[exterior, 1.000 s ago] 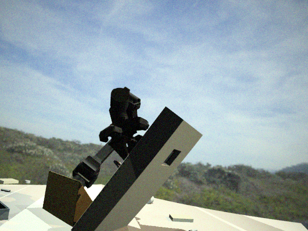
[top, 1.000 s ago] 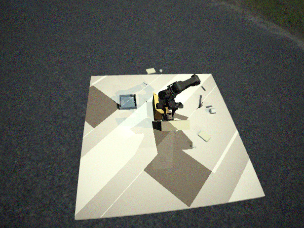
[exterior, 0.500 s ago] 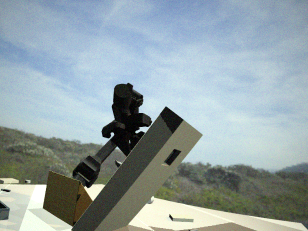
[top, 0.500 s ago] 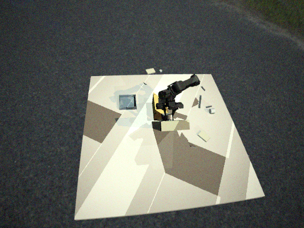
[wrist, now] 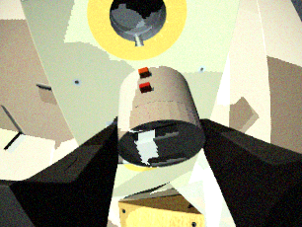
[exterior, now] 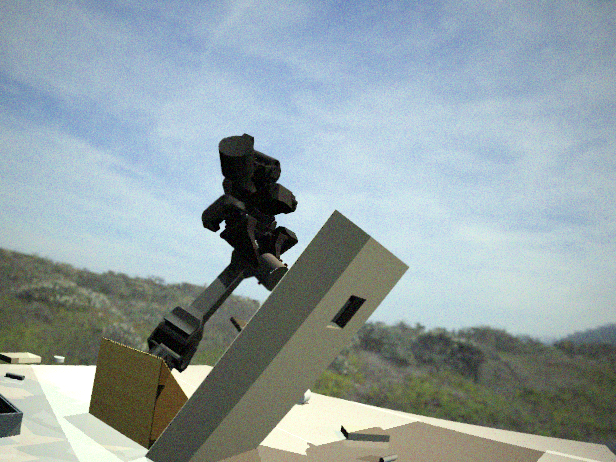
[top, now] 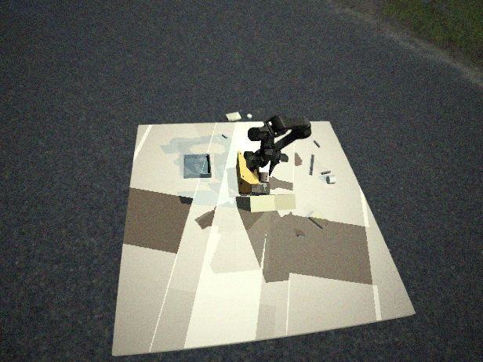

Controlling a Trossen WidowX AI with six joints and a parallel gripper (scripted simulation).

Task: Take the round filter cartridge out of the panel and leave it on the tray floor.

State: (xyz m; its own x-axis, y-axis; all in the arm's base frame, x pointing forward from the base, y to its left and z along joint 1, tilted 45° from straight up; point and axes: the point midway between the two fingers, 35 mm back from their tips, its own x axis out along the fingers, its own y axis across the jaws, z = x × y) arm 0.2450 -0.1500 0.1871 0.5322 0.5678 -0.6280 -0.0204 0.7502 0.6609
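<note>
Now: the blue-grey tray 290 mm behind my gripper tip, 310 mm to the right of it and 290 mm below it. Round my gripper tip: round filter cartridge (right at my gripper tip).
</note>
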